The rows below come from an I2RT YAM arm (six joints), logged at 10 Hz.
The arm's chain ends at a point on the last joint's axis. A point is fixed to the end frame.
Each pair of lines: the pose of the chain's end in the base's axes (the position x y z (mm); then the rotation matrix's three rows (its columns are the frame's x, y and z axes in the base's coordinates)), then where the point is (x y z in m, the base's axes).
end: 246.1 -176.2 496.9; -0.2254 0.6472 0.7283; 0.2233 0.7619 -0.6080; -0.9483 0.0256 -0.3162
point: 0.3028 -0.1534 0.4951
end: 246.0 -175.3 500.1; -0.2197 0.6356 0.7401; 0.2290 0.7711 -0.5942; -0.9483 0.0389 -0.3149
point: 0.3024 -0.1517 0.4991
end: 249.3 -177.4 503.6; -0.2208 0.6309 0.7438; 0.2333 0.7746 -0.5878; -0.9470 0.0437 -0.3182
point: 0.3055 -0.1534 0.5027
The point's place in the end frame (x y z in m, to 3 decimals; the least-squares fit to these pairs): -0.006 0.054 0.028
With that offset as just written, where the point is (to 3 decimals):
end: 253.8 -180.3 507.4; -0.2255 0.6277 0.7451; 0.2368 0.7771 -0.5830; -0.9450 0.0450 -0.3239
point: 0.310 -0.156 0.506
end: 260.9 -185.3 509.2; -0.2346 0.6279 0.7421; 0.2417 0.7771 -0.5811; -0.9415 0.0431 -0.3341
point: 0.317 -0.161 0.508
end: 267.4 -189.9 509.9; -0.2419 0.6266 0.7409; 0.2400 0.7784 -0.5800; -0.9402 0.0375 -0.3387
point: 0.323 -0.166 0.508
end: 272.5 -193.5 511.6; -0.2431 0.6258 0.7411; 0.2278 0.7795 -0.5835; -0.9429 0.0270 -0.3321
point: 0.329 -0.169 0.509
